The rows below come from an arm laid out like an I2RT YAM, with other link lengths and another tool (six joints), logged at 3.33 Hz.
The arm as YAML. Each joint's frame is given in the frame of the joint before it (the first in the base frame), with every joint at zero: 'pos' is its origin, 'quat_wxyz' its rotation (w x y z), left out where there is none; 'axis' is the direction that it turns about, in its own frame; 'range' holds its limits. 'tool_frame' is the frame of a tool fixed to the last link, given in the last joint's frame.
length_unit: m
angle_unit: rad
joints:
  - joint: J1
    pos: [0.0, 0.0, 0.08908]
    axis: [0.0, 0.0, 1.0]
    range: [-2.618, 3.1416]
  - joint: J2
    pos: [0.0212, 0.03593, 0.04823]
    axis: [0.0, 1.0, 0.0]
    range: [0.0, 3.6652]
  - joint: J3
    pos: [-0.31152, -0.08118, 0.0]
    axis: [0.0, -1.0, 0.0]
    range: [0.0, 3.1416]
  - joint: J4
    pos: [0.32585, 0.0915, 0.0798]
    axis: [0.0, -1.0, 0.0]
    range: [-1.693, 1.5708]
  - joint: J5
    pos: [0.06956, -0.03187, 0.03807]
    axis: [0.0, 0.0, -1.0]
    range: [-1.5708, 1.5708]
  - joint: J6
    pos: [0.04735, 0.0, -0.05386]
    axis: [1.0, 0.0, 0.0]
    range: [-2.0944, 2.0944]
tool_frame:
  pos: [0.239, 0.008, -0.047]
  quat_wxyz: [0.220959, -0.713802, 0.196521, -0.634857]
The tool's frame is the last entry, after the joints.
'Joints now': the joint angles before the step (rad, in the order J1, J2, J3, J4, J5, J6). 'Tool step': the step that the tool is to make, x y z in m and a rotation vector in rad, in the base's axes. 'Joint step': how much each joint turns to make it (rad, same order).
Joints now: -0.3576 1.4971 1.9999 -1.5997 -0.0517 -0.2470
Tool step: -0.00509 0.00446 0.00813 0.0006 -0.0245 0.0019
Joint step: -0.0012 -0.0267 -0.0011 -0.0027 -0.0095 0.0016
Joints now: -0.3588 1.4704 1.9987 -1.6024 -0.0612 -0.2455
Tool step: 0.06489 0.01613 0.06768 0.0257 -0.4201 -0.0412
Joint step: 0.0069 -0.1995 -0.1754 0.3780 -0.0992 0.1461
